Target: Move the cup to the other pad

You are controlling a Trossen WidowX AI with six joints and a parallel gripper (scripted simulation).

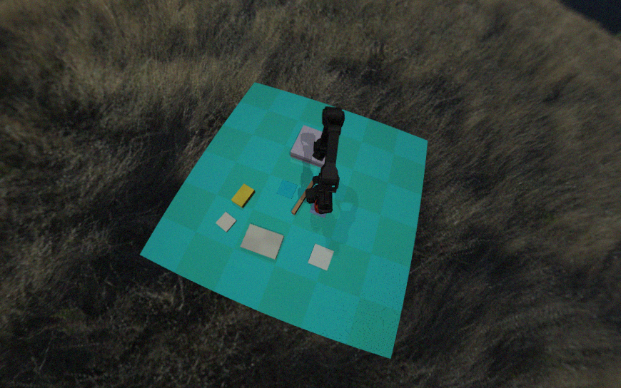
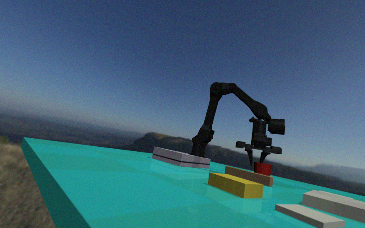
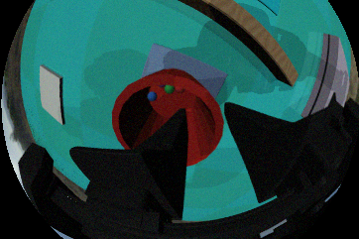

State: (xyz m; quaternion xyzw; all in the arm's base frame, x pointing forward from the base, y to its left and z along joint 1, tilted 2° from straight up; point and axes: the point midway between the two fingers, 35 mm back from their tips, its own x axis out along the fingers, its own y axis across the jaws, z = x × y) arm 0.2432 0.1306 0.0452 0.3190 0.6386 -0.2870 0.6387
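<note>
Right now the red cup is 20 mm to the left of my gripper tip, 20 mm ahead of it and 10 mm below it. The rest, counted from my gripper tip: cyan-blue pad: 190 mm to the right, 60 mm below, 10 mm ahead; wooden bar: 90 mm to the right, 50 mm below, 20 mm ahead; grey-blue pad: 60 mm below, 20 mm to the left, 20 mm ahead.
</note>
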